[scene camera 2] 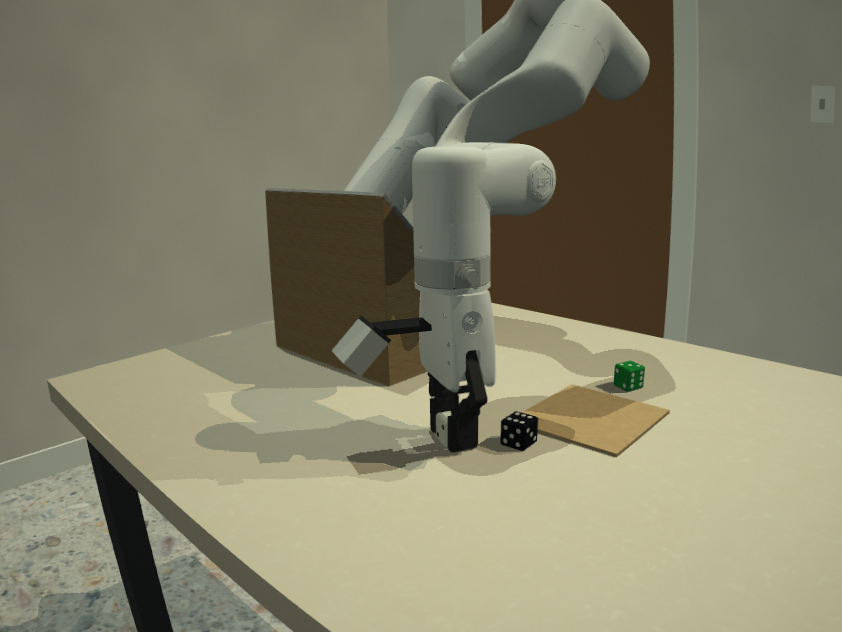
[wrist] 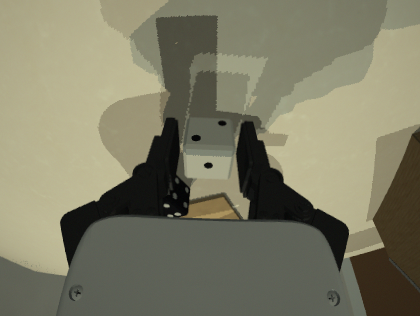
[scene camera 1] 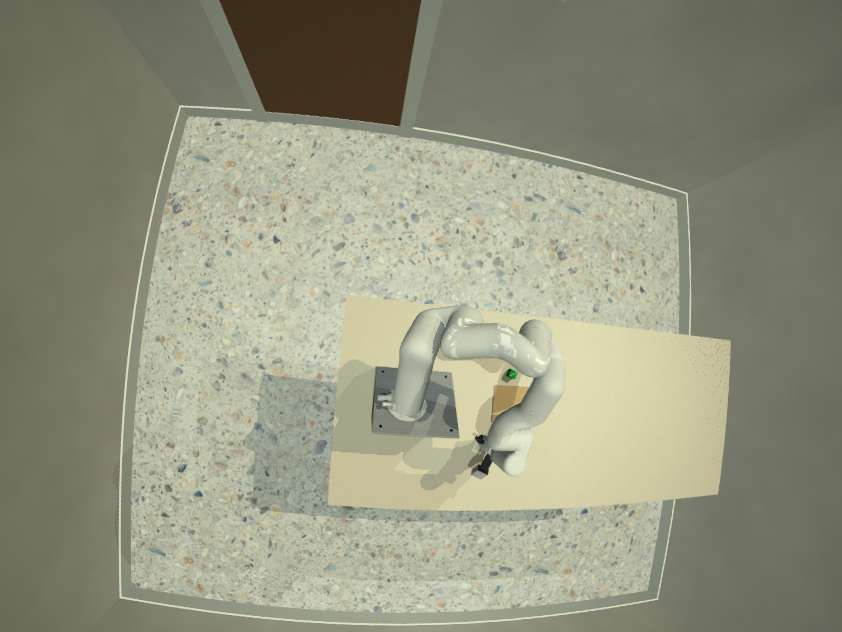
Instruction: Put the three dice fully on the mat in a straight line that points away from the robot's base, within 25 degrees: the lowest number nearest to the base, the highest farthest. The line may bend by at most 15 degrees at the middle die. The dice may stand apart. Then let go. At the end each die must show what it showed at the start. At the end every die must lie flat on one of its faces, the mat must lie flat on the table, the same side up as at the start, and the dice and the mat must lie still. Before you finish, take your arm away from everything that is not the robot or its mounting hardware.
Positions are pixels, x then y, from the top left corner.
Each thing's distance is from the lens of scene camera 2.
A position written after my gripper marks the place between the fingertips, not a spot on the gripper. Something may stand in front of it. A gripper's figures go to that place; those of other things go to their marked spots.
my gripper (scene camera 2: 453, 439): 0.71 m
brown mat (scene camera 2: 606, 423): 0.76 m
black die (scene camera 2: 519, 430): 0.68 m
green die (scene camera 2: 629, 375): 0.85 m
The marked spots on the black die and the green die are 0.22 m apart.
